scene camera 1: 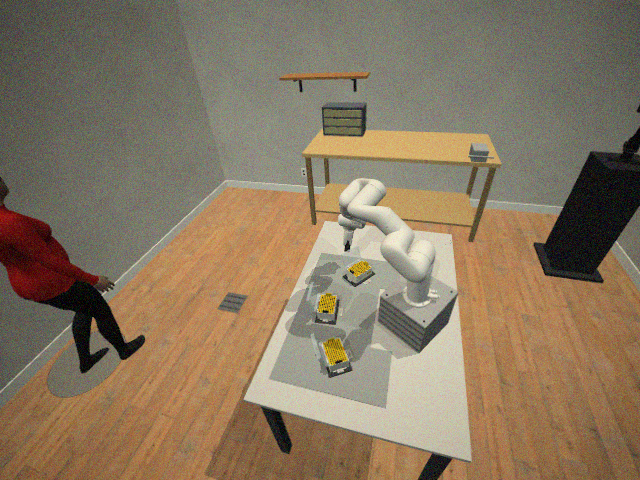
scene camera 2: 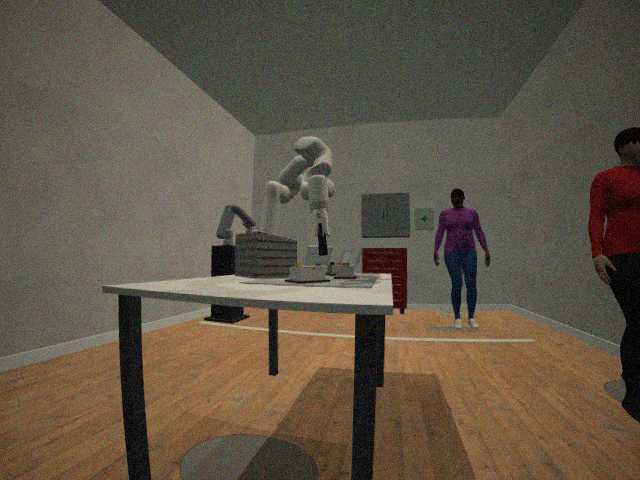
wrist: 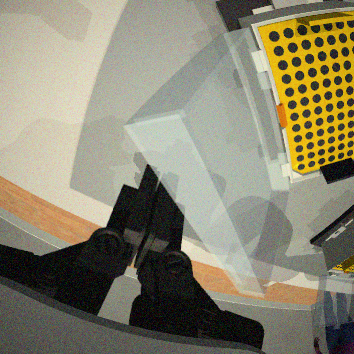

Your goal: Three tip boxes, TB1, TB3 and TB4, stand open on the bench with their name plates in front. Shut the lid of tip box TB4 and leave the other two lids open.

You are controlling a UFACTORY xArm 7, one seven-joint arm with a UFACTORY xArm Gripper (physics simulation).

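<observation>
Tip box TB4, with a yellow tip rack, is the farthest box in scene camera 1. Its clear lid stands open, leaning away from the box. My gripper is shut and empty. Its fingertips are beside the lid's outer edge and overlap it in the wrist view; I cannot tell whether they touch. TB3 stands open in the middle, partly shown at the wrist view's right edge. TB1 is open, nearest scene camera 1. The name plates are not legible.
The boxes are on a grey mat on the white bench. The arm's ribbed base block stands beside the mat. A person in red stands off the bench's side; a person in purple stands farther back.
</observation>
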